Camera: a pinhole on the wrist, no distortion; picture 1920 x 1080 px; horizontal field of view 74.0 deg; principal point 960.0 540.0 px. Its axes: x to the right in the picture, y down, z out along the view. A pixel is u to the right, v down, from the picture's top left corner.
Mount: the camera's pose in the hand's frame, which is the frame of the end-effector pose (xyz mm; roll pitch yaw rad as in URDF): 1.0 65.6 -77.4 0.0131 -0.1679 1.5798
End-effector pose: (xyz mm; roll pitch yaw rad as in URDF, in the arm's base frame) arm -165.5 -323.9 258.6 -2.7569 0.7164 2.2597
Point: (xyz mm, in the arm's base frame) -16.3 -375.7 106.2
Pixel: 1693.5 567.4
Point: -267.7 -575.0 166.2
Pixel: 316.3 703.6
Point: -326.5 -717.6 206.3
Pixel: 129.2 919.0
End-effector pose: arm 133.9 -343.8 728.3 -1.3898 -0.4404 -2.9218
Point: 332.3 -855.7 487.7
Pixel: 1694.9 977.5
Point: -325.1 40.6 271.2
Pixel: behind the camera
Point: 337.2 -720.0 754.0
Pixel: 1014.5 802.3
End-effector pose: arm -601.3 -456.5 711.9 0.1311 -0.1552 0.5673
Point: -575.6 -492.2 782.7
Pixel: 400.1 468.8
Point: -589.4 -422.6 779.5
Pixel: 847.2 221.8
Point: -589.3 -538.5 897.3
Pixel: 658.8 587.1
